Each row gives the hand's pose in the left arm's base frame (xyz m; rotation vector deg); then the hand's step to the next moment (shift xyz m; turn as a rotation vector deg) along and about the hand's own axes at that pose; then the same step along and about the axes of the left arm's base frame.
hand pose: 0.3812 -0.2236 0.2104 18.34 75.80 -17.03
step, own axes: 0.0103 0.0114 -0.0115 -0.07 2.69 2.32
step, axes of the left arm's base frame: -0.0036 0.0147 -0.0118 3.11 1.56 0.72
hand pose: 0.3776 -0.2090 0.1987 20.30 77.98 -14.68
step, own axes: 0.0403 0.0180 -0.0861 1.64 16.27 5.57
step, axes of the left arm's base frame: -0.0632 0.0513 -0.0522 11.54 12.82 0.94
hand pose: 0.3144 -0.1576 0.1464 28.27 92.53 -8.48
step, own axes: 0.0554 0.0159 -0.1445 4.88 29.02 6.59
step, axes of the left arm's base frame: -0.1277 0.0820 -0.0342 17.46 24.59 0.16
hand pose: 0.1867 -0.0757 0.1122 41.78 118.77 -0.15
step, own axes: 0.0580 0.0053 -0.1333 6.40 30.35 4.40
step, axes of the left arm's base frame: -0.1230 0.0692 0.0352 15.83 27.03 0.63
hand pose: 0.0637 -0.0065 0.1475 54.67 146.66 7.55
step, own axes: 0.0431 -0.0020 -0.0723 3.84 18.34 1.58
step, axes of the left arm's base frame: -0.0598 0.0300 0.0511 9.14 16.37 1.38
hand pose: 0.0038 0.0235 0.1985 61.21 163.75 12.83
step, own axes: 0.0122 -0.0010 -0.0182 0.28 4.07 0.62
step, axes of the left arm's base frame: -0.0122 0.0053 0.0175 2.49 3.29 0.05
